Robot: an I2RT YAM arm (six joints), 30 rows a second.
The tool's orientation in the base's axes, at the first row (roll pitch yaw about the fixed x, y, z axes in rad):
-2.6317, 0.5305, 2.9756
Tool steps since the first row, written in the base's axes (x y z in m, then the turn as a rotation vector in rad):
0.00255, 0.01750, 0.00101, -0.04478, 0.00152, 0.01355
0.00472, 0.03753, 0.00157, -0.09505, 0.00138, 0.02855
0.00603, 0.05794, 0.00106, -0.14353, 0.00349, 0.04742
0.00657, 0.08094, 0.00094, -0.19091, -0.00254, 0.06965
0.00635, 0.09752, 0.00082, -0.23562, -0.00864, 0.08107
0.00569, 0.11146, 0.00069, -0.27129, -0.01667, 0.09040
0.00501, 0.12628, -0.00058, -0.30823, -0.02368, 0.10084
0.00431, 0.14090, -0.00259, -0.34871, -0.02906, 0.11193
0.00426, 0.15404, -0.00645, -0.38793, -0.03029, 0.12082
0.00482, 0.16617, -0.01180, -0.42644, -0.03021, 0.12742
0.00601, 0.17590, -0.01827, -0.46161, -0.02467, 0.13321
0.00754, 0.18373, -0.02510, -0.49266, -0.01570, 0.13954
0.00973, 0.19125, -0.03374, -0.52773, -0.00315, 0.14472
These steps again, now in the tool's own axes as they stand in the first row. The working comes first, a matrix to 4 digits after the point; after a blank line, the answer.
The tool's axes in the first row as the columns of a matrix, in the base's axes (used below as rounded here):
-0.8507, 0.3878, 0.3549
0.1425, 0.8200, -0.5543
-0.5060, -0.4210, -0.7528

-0.00019, 0.01491, -0.00956, 0.03145, -0.02182, -0.02694
0.00054, 0.03194, -0.02031, 0.06661, -0.04775, -0.05599
0.00259, 0.04940, -0.03077, 0.09860, -0.07276, -0.08857
0.00547, 0.06852, -0.04324, 0.12680, -0.10544, -0.11878
0.00808, 0.08208, -0.05242, 0.15819, -0.13259, -0.13986
0.01069, 0.09331, -0.06028, 0.18267, -0.15693, -0.15509
0.01403, 0.10574, -0.06778, 0.20781, -0.18140, -0.17218
0.01772, 0.11830, -0.07462, 0.23587, -0.20618, -0.19191
0.02159, 0.13068, -0.07902, 0.26456, -0.22614, -0.21184
0.02555, 0.14310, -0.08151, 0.29399, -0.24379, -0.23052
0.02920, 0.15426, -0.08161, 0.32177, -0.25532, -0.25043
0.03247, 0.16415, -0.08027, 0.34626, -0.26267, -0.27119
0.03605, 0.17480, -0.07716, 0.37526, -0.26816, -0.29449

